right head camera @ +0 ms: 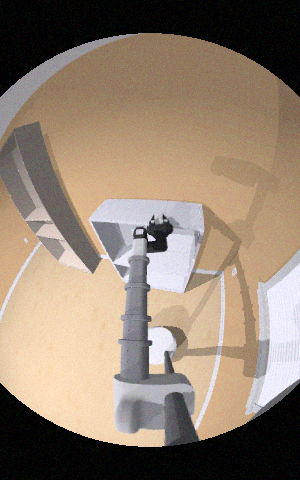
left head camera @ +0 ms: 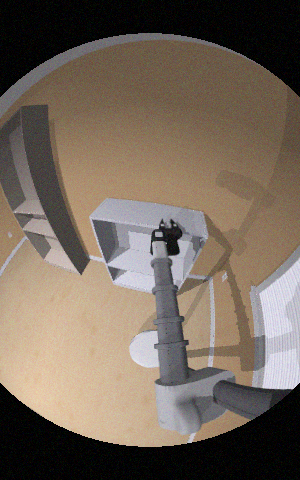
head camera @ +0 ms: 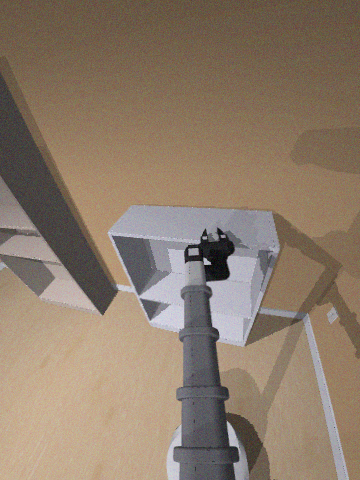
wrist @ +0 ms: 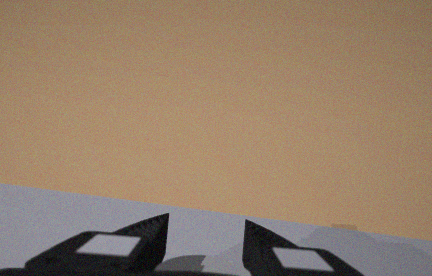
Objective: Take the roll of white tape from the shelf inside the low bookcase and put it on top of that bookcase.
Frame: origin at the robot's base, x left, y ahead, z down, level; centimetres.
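Seen in the pictures: gripper, between the fingertips: (right head camera: 157,215) (left head camera: 165,219) (head camera: 211,229) (wrist: 205,236); robot's base, origin of its link: (right head camera: 155,344) (left head camera: 149,347).
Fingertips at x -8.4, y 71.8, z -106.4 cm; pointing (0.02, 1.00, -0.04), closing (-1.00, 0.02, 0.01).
Note:
Offsets run from my fingertips to a thing's top centre. "spot": to the spot under its first point.
The low white bookcase @[spot: dz +3.2, dx +21.8, dy +15.4 cm] (head camera: 165,220) (left head camera: 127,210) (right head camera: 125,209) stands against the wall, with its open front towards me. My gripper (head camera: 212,231) (left head camera: 167,223) (right head camera: 159,218) (wrist: 205,236) is over its top board, right of the middle, fingers pointing to the wall. It is shut on the roll of white tape @[dz +0.7, dx -0.1, dy -3.7 cm] (wrist: 185,263), whose rounded, partly shaded upper edge shows between the fingers at the bottom of the wrist view. The rest of the roll is hidden. Whether the roll touches the top board cannot be told.
A tall grey bookcase @[spot: dz -3.8, dx +96.6, dy +40.5 cm] (head camera: 55,200) (left head camera: 55,190) (right head camera: 60,200) stands to the left. The arm (head camera: 200,370) passes in front of the low bookcase and hides part of its shelves. Shadows fall on the right part of its top and on the wall. A white blind @[spot: dz +6.9, dx -62.5, dy -75.8 cm] (left head camera: 282,320) (right head camera: 287,320) is at the right.

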